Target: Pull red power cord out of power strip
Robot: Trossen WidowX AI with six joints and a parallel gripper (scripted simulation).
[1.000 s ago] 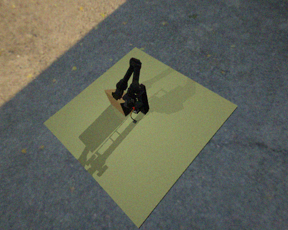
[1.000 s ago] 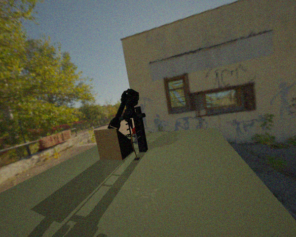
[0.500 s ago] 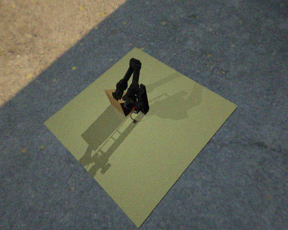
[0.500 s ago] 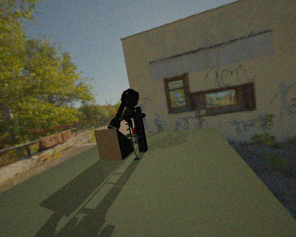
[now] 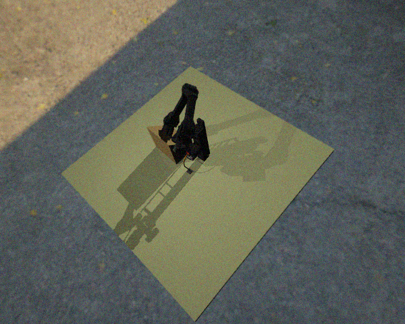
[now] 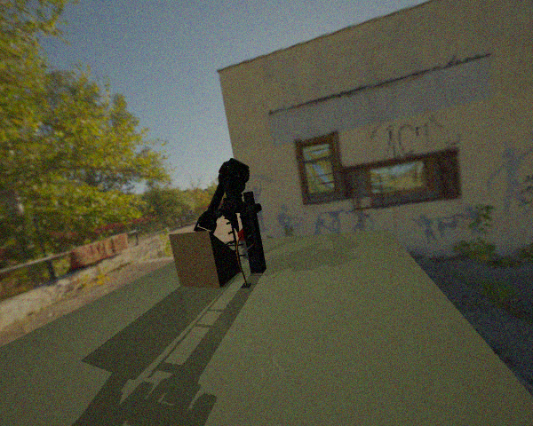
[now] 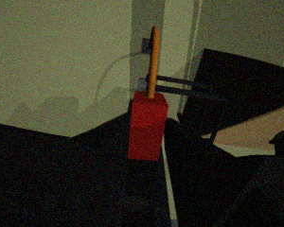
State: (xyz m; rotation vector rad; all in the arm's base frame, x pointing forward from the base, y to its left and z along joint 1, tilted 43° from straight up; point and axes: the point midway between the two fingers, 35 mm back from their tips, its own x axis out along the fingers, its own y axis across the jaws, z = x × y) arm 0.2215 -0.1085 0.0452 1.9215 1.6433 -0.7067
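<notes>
Now: the red plug 30 mm to the left of my gripper tip.
</notes>
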